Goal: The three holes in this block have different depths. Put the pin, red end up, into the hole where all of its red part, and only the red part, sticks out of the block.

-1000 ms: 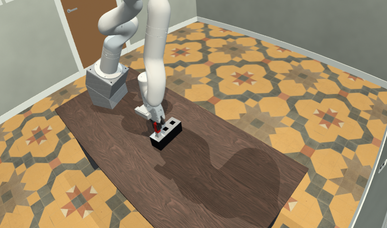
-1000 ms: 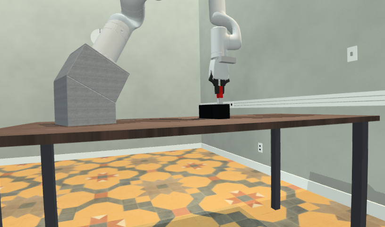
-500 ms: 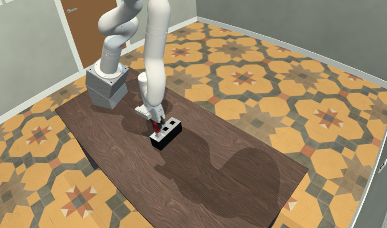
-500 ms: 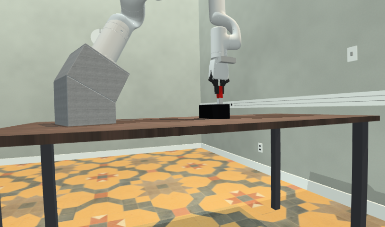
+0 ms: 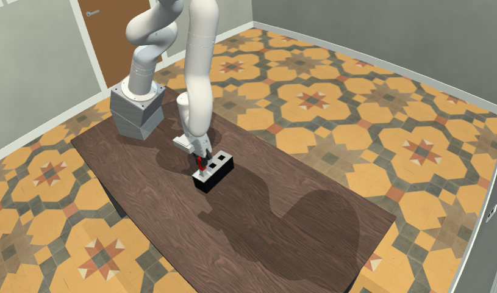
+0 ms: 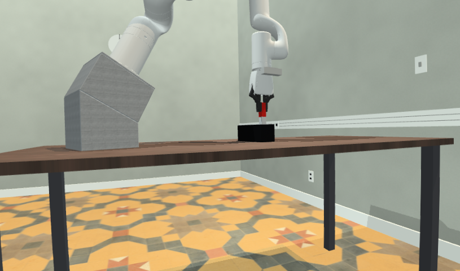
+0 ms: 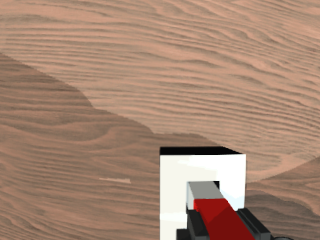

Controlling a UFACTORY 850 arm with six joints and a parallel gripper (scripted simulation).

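My gripper is now 1 cm above the pin. Round my hand: black block (11 cm below, 5 cm to the left, 1 cm behind).
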